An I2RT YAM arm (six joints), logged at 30 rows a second.
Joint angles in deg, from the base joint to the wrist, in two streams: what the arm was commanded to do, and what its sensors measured. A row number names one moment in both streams.
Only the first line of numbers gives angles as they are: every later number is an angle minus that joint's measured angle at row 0.
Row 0, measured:
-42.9 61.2 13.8 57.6 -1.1 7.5
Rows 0 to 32, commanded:
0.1 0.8 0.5 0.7 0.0 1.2
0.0 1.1 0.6 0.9 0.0 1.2
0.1 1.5 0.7 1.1 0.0 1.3
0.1 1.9 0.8 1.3 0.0 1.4
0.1 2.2 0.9 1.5 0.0 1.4
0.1 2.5 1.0 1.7 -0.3 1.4
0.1 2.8 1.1 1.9 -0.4 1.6
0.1 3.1 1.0 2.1 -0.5 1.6
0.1 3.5 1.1 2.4 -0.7 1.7
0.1 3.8 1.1 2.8 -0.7 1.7
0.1 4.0 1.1 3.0 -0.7 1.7
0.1 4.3 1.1 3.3 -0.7 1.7
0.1 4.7 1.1 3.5 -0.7 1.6
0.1 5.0 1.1 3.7 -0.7 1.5
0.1 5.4 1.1 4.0 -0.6 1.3
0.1 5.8 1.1 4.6 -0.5 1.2
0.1 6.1 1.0 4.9 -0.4 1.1
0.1 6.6 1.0 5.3 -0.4 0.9
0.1 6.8 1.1 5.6 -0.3 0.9
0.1 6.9 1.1 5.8 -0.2 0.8
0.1 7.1 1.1 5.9 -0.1 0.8
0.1 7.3 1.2 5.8 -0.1 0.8
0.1 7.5 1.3 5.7 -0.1 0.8
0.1 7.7 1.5 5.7 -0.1 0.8
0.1 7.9 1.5 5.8 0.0 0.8
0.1 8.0 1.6 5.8 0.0 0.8
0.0 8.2 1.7 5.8 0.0 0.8
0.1 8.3 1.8 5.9 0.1 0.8
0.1 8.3 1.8 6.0 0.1 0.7
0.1 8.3 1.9 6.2 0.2 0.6
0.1 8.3 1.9 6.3 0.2 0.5
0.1 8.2 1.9 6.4 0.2 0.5
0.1 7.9 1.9 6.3 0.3 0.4
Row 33, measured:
0.0 8.2 1.4 3.3 -0.2 0.1
